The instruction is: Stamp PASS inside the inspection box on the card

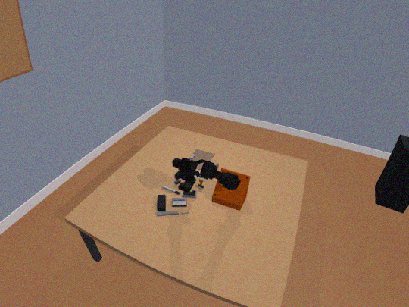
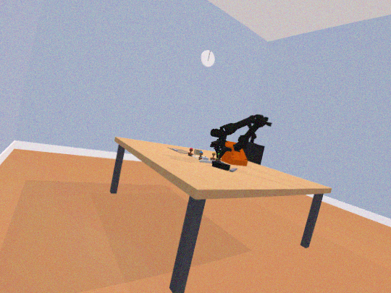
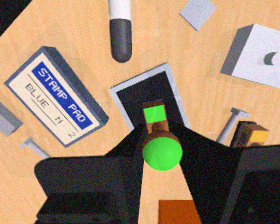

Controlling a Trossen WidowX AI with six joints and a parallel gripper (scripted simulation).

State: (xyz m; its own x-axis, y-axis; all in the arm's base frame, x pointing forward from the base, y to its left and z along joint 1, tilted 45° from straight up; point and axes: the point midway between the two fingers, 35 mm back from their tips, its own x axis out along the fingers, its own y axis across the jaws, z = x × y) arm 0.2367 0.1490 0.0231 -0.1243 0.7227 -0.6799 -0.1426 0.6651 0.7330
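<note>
My gripper tip is now 30 mm above the ink pad. Also, from my gripper tip: white marker 100 mm ahead, 40 mm to the left, 30 mm below; yellow-knobbed stamp 20 mm behind, 110 mm to the right, 20 mm below; grey block 60 mm ahead, 90 mm to the right, 20 mm below.
</note>
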